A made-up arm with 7 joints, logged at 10 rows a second.
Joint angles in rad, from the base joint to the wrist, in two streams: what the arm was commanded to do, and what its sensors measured. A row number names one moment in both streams.
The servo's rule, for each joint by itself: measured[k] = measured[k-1] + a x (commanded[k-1-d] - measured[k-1]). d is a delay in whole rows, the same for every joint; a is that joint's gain. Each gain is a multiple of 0.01, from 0.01 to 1. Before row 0 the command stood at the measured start. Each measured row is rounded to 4 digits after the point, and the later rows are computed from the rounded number. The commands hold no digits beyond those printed.
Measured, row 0:
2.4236, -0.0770, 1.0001, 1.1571, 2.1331, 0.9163, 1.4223
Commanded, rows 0 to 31:
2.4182, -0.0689, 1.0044, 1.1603, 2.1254, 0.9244, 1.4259
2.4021, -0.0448, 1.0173, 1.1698, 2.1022, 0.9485, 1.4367
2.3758, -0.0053, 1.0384, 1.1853, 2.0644, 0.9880, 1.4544
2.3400, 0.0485, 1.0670, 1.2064, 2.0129, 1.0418, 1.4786
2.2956, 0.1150, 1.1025, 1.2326, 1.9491, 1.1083, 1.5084
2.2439, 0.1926, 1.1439, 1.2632, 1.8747, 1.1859, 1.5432
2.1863, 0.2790, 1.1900, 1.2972, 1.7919, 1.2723, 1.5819
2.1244, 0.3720, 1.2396, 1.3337, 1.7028, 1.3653, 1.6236
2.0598, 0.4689, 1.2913, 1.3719, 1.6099, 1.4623, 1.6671
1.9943, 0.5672, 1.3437, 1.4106, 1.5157, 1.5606, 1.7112
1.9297, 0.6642, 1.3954, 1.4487, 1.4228, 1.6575, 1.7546
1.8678, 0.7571, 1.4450, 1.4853, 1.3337, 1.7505, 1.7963
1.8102, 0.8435, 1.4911, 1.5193, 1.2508, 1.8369, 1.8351
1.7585, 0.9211, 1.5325, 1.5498, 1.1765, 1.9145, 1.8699
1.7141, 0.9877, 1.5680, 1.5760, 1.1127, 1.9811, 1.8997
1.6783, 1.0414, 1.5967, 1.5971, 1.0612, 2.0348, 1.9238
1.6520, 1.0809, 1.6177, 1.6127, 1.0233, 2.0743, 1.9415
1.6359, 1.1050, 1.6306, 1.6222, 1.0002, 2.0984, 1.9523
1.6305, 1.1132, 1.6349, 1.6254, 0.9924, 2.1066, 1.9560
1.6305, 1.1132, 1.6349, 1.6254, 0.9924, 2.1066, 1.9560
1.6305, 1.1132, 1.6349, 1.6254, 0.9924, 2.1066, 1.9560
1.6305, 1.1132, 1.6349, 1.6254, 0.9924, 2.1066, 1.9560
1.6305, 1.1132, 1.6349, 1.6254, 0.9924, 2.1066, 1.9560
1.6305, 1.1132, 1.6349, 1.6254, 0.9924, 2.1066, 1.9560
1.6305, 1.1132, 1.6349, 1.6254, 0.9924, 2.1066, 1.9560
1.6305, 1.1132, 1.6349, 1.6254, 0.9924, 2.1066, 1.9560
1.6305, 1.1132, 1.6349, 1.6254, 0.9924, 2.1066, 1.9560
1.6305, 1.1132, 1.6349, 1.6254, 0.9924, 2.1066, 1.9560
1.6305, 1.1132, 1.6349, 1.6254, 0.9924, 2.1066, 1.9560
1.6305, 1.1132, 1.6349, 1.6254, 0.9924, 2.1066, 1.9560
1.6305, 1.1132, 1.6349, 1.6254, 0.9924, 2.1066, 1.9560
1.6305, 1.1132, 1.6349, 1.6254, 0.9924, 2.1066, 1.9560
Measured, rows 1 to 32:
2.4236, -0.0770, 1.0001, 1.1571, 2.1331, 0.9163, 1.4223
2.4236, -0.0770, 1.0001, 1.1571, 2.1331, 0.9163, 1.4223
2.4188, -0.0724, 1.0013, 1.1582, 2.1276, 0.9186, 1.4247
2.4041, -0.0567, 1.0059, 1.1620, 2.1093, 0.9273, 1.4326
2.3792, -0.0274, 1.0153, 1.1697, 2.0770, 0.9449, 1.4470
2.3447, 0.0159, 1.0303, 1.1818, 2.0308, 0.9730, 1.4679
2.3015, 0.0724, 1.0512, 1.1986, 1.9720, 1.0122, 1.4946
2.2508, 0.1409, 1.0781, 1.2199, 1.9019, 1.0626, 1.5267
2.1940, 0.2196, 1.1106, 1.2454, 1.8227, 1.1234, 1.5631
2.1328, 0.3065, 1.1480, 1.2745, 1.7364, 1.1936, 1.6030
2.0686, 0.3991, 1.1896, 1.3066, 1.6453, 1.2715, 1.6453
2.0032, 0.4949, 1.2343, 1.3409, 1.5520, 1.3553, 1.6888
1.9385, 0.5914, 1.2810, 1.3765, 1.4590, 1.4429, 1.7322
1.8763, 0.6858, 1.3286, 1.4124, 1.3688, 1.5321, 1.7745
1.8181, 0.7757, 1.3757, 1.4477, 1.2838, 1.6205, 1.8145
1.7657, 0.8586, 1.4212, 1.4814, 1.2065, 1.7058, 1.8511
1.7203, 0.9322, 1.4638, 1.5126, 1.1390, 1.7856, 1.8832
1.6833, 0.9944, 1.5023, 1.5405, 1.0830, 1.8579, 1.9100
1.6558, 1.0437, 1.5358, 1.5643, 1.0400, 1.9207, 1.9308
1.6383, 1.0786, 1.5633, 1.5834, 1.0113, 1.9722, 1.9450
1.6314, 1.0983, 1.5841, 1.5973, 0.9977, 2.0112, 1.9523
1.6306, 1.1068, 1.5988, 1.6066, 0.9939, 2.0389, 1.9547
1.6305, 1.1104, 1.6093, 1.6128, 0.9928, 2.0585, 1.9556
1.6305, 1.1120, 1.6167, 1.6170, 0.9925, 2.0724, 1.9559
1.6305, 1.1127, 1.6220, 1.6198, 0.9924, 2.0823, 1.9560
1.6305, 1.1130, 1.6257, 1.6216, 0.9924, 2.0893, 1.9560
1.6305, 1.1131, 1.6284, 1.6229, 0.9924, 2.0943, 1.9560
1.6305, 1.1132, 1.6303, 1.6237, 0.9924, 2.0979, 1.9560
1.6305, 1.1132, 1.6316, 1.6243, 0.9924, 2.1004, 1.9560
1.6305, 1.1132, 1.6326, 1.6247, 0.9924, 2.1022, 1.9560
1.6305, 1.1132, 1.6333, 1.6249, 0.9924, 2.1035, 1.9560
1.6305, 1.1132, 1.6338, 1.6251, 0.9924, 2.1044, 1.9560
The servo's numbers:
d 2
a 0.88 0.57 0.29 0.33 0.72 0.29 0.66

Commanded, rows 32 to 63:
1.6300, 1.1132, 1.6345, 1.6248, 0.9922, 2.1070, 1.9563
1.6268, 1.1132, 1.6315, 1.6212, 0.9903, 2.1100, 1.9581
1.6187, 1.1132, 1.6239, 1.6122, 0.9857, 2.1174, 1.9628
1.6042, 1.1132, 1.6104, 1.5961, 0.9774, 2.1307, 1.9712
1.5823, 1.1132, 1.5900, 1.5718, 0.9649, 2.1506, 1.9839
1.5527, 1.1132, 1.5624, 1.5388, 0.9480, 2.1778, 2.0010
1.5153, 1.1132, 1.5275, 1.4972, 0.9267, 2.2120, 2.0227
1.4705, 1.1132, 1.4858, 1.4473, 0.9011, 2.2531, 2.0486
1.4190, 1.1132, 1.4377, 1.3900, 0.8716, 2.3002, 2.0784
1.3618, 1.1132, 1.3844, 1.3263, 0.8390, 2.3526, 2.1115
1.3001, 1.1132, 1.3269, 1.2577, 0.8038, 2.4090, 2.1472
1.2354, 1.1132, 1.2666, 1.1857, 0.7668, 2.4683, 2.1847
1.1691, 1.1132, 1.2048, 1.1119, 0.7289, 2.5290, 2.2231
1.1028, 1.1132, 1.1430, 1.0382, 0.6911, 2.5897, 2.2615
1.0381, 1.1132, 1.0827, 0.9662, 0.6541, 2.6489, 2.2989
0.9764, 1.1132, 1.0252, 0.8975, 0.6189, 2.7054, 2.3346
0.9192, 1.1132, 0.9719, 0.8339, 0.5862, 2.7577, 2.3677
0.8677, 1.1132, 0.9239, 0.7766, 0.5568, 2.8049, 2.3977
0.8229, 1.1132, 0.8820, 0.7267, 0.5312, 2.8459, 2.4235
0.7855, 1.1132, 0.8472, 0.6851, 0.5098, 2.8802, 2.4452
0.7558, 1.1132, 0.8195, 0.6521, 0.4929, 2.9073, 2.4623
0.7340, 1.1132, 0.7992, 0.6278, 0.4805, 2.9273, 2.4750
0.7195, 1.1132, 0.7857, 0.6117, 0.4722, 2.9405, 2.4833
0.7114, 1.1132, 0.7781, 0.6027, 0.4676, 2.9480, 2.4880
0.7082, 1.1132, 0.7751, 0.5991, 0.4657, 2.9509, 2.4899
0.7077, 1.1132, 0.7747, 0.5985, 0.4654, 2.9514, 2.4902
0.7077, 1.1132, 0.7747, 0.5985, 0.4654, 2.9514, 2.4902
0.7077, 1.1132, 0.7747, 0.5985, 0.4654, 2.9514, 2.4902
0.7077, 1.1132, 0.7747, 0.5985, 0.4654, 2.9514, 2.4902
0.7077, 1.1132, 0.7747, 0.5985, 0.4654, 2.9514, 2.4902
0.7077, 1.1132, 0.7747, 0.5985, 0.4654, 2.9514, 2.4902
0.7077, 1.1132, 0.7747, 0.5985, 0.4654, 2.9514, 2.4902
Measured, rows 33 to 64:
1.6305, 1.1132, 1.6341, 1.6252, 0.9924, 2.1050, 1.9560
1.6305, 1.1132, 1.6343, 1.6253, 0.9924, 2.1055, 1.9560
1.6301, 1.1132, 1.6344, 1.6251, 0.9923, 2.1059, 1.9562
1.6272, 1.1132, 1.6336, 1.6238, 0.9909, 2.1071, 1.9575
1.6197, 1.1132, 1.6308, 1.6200, 0.9872, 2.1101, 1.9610
1.6061, 1.1132, 1.6249, 1.6121, 0.9801, 2.1161, 1.9677
1.5852, 1.1132, 1.6148, 1.5988, 0.9692, 2.1261, 1.9784
1.5566, 1.1132, 1.5996, 1.5790, 0.9539, 2.1411, 1.9933
1.5203, 1.1132, 1.5787, 1.5520, 0.9343, 2.1617, 2.0127
1.4765, 1.1132, 1.5518, 1.5174, 0.9104, 2.1882, 2.0364
1.4259, 1.1132, 1.5187, 1.4754, 0.8825, 2.2207, 2.0641
1.3695, 1.1132, 1.4798, 1.4262, 0.8512, 2.2590, 2.0954
1.3084, 1.1132, 1.4355, 1.3706, 0.8171, 2.3025, 2.1296
1.2442, 1.1132, 1.3865, 1.3096, 0.7809, 2.3506, 2.1660
1.1781, 1.1132, 1.3338, 1.2444, 0.7435, 2.4023, 2.2037
1.1118, 1.1132, 1.2785, 1.1764, 0.7058, 2.4566, 2.2418
1.0469, 1.1132, 1.2217, 1.1070, 0.6686, 2.5124, 2.2795
0.9849, 1.1132, 1.1647, 1.0379, 0.6328, 2.5684, 2.3159
0.9271, 1.1132, 1.1088, 0.9706, 0.5992, 2.6233, 2.3501
0.8748, 1.1132, 1.0552, 0.9066, 0.5687, 2.6760, 2.3815
0.8291, 1.1132, 1.0050, 0.8472, 0.5417, 2.7253, 2.4092
0.7907, 1.1132, 0.9592, 0.7937, 0.5187, 2.7702, 2.4330
0.7600, 1.1132, 0.9187, 0.7470, 0.5001, 2.8100, 2.4523
0.7371, 1.1132, 0.8840, 0.7077, 0.4860, 2.8440, 2.4673
0.7216, 1.1132, 0.8555, 0.6760, 0.4761, 2.8720, 2.4779
0.7126, 1.1132, 0.8331, 0.6518, 0.4700, 2.8940, 2.4846
0.7087, 1.1132, 0.8163, 0.6344, 0.4669, 2.9105, 2.4881
0.7078, 1.1132, 0.8042, 0.6226, 0.4658, 2.9224, 2.4895
0.7077, 1.1132, 0.7956, 0.6146, 0.4655, 2.9308, 2.4900
0.7077, 1.1132, 0.7895, 0.6093, 0.4654, 2.9368, 2.4901
0.7077, 1.1132, 0.7852, 0.6057, 0.4654, 2.9410, 2.4902
0.7077, 1.1132, 0.7822, 0.6033, 0.4654, 2.9440, 2.4902

